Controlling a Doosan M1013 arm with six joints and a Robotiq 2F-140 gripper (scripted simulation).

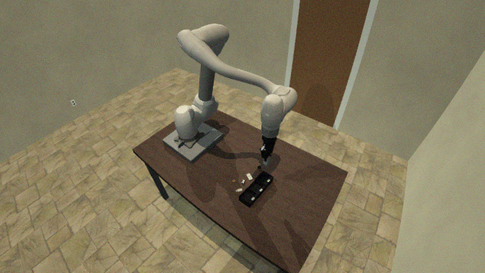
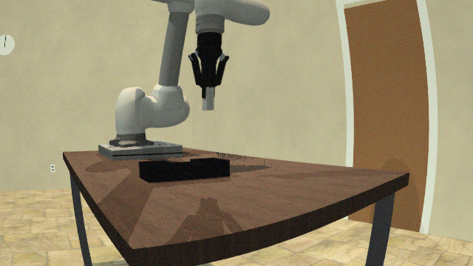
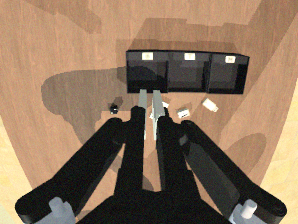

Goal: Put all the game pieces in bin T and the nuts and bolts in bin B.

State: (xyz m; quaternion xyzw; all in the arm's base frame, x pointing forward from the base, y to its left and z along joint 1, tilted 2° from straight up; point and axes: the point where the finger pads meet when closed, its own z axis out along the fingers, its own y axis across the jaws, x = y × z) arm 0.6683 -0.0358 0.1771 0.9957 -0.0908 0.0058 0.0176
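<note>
Right now the dark piece is 80 mm behind my hand, 90 mm to the left of it and 210 mm below it. From my hand the other things lie so: white domino (100 mm behind, 10 mm to the right, 210 mm below); then gold ring-shaped nut (170 mm behind, 100 mm to the right, 220 mm below); then black bin (10 mm behind, 80 mm to the right, 200 mm below).
</note>
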